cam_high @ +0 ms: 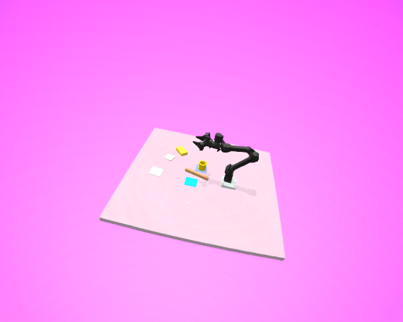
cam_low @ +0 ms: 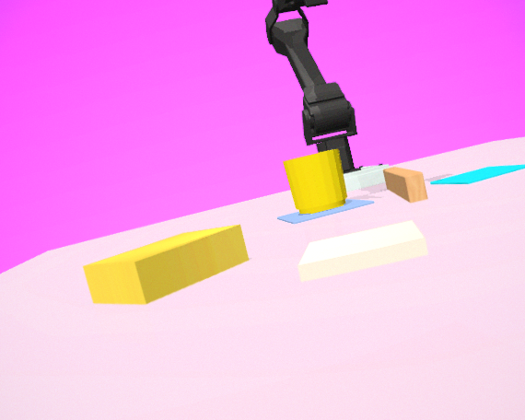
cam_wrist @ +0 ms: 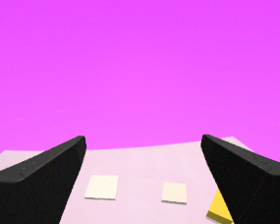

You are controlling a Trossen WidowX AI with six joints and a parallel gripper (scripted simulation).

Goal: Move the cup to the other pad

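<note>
Now: gripper tip 11 cm past the yellow cup, 8 cm to the left of it and 31 cm above it. The rest, counted from my gripper tip: pale blue pad (10 cm behind, 8 cm to the right, 35 cm below); cyan pad (6 cm behind, 12 cm to the left, 35 cm below); brown wooden block (8 cm behind, 2 cm to the left, 34 cm below).
</note>
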